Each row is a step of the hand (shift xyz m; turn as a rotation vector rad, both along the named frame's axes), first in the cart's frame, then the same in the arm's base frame.
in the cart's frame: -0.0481 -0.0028 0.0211 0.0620 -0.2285 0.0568
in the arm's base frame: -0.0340 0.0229 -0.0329 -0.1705 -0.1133 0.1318
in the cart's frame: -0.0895 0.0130 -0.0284 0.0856 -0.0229 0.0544
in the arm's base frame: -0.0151 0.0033 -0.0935 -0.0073 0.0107 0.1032
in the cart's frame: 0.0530 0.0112 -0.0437 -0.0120 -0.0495 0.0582
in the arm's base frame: 0.0539 -0.0355 0.0260 -0.0717 0.0146 0.0251
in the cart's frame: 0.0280 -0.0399 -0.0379 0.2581 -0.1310 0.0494
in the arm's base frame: 0.0023 -0.0589 0.0184 -0.0088 -0.0931 0.2783
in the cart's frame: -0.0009 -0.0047 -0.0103 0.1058 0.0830 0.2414
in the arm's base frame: 0.0014 -0.0106 -0.0039 -0.0164 0.2147 0.1732
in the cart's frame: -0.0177 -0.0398 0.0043 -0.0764 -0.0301 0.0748
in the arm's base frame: -0.0393 -0.0187 -0.0044 -0.0941 0.0512 -0.0292
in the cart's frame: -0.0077 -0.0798 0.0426 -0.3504 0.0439 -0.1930
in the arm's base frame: -0.0841 -0.0171 0.0296 -0.0221 -0.0531 -0.3983
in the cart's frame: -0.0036 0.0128 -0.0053 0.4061 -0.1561 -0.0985
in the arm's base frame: 0.0106 0.0048 -0.0084 0.1135 -0.2474 0.3534
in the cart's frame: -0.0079 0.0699 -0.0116 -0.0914 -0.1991 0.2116
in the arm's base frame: 0.0540 0.0370 -0.0282 -0.2956 0.0499 0.0538
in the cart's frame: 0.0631 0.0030 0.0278 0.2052 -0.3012 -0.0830
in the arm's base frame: 0.0156 0.0112 0.0663 -0.0895 -0.2907 0.2172
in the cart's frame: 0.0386 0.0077 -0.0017 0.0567 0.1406 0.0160
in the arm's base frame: 0.0235 -0.0035 0.0314 0.1203 0.0906 0.0234
